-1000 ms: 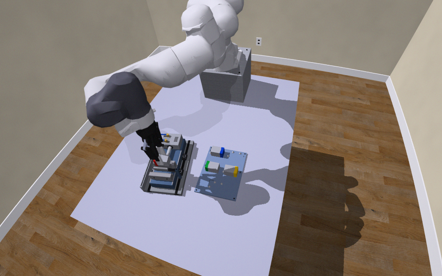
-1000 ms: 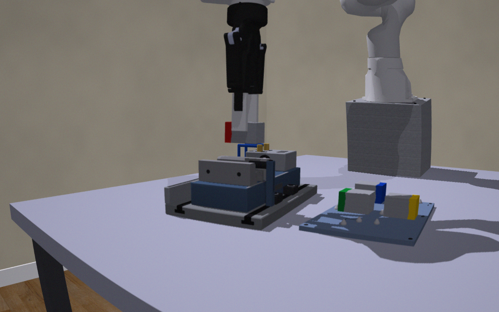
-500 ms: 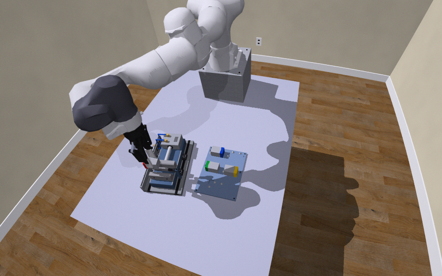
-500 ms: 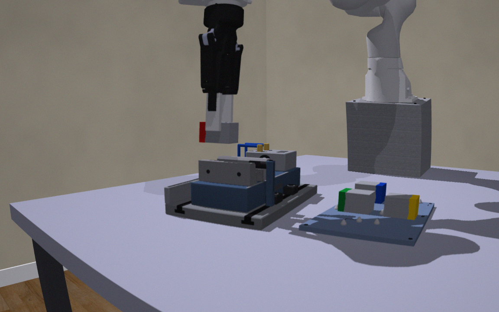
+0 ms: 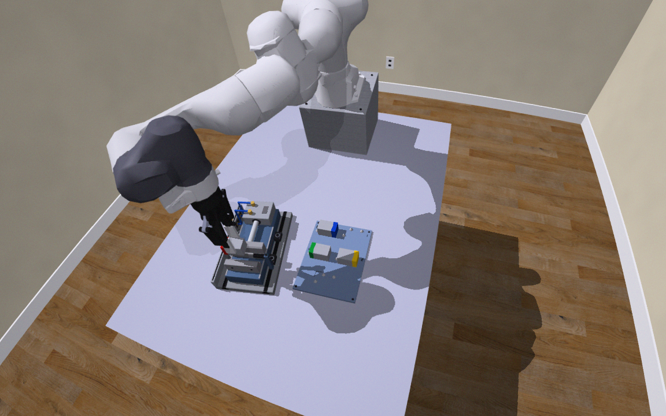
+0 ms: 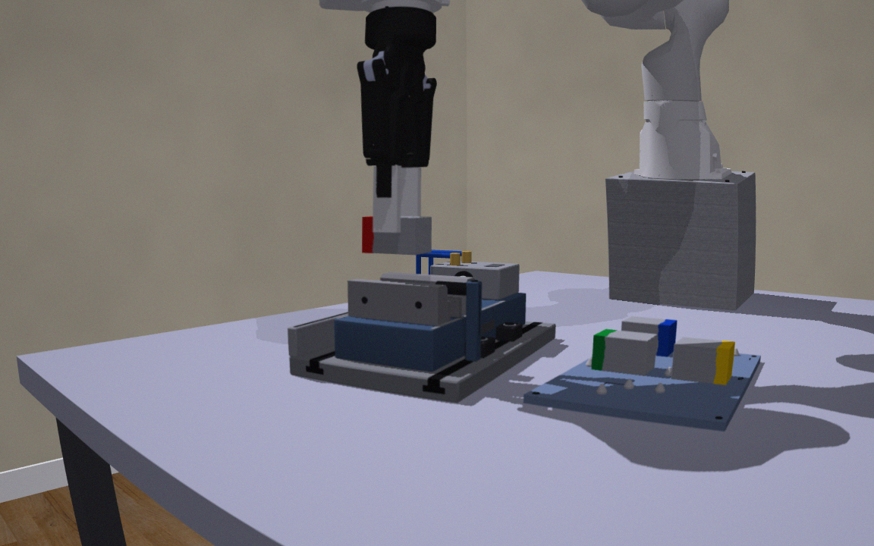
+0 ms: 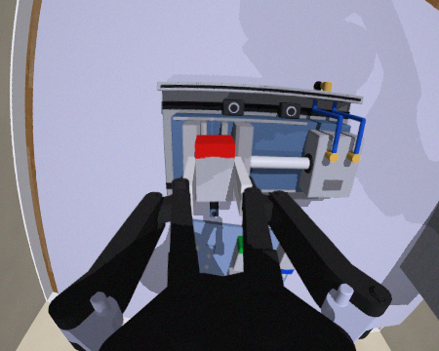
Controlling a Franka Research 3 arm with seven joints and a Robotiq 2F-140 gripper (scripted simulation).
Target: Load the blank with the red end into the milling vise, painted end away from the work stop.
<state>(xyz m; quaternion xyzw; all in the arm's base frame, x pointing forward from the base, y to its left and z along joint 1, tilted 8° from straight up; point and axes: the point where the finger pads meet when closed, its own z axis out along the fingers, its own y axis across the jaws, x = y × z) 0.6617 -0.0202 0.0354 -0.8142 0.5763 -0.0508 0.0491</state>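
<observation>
My hand is 10 cm above the fixed jaw, 2 cm to the right of it and 2 cm short of it. Also, from my hand: hosed end block (16 cm behind, 10 cm below, 4 cm to the right); then blue work stop rod (12 cm below, 8 cm to the left, 3 cm behind); then red-ended blank (4 cm below).
</observation>
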